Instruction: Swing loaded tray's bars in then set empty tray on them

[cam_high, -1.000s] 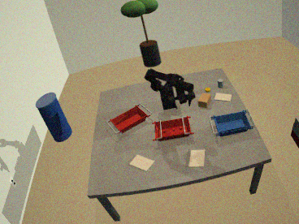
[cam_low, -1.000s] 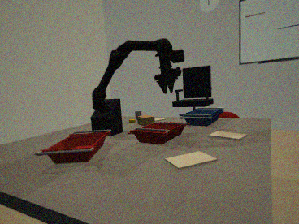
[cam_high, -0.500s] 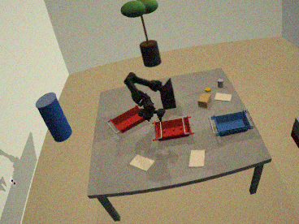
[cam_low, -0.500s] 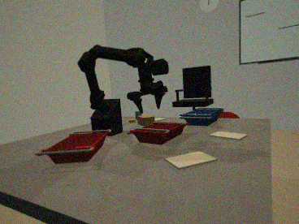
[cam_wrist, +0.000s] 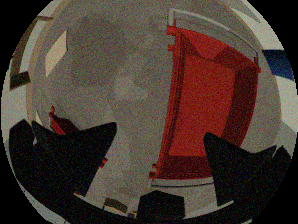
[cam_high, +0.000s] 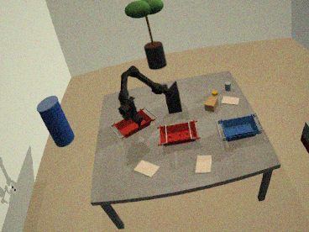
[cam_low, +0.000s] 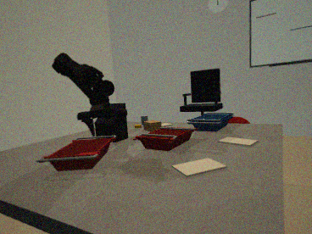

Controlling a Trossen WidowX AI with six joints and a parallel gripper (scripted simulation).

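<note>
Right now my gripper tip is 80 mm past the red tray, 60 mm above it and 40 mm to the left of it. Also, from my gripper tip: grey cylinder (820 mm to the left, 350 mm behind, 60 mm below); small yellow piece (680 mm to the left, 320 mm behind, 90 mm below); tan block (600 mm to the left, 150 mm behind, 70 mm below).
</note>
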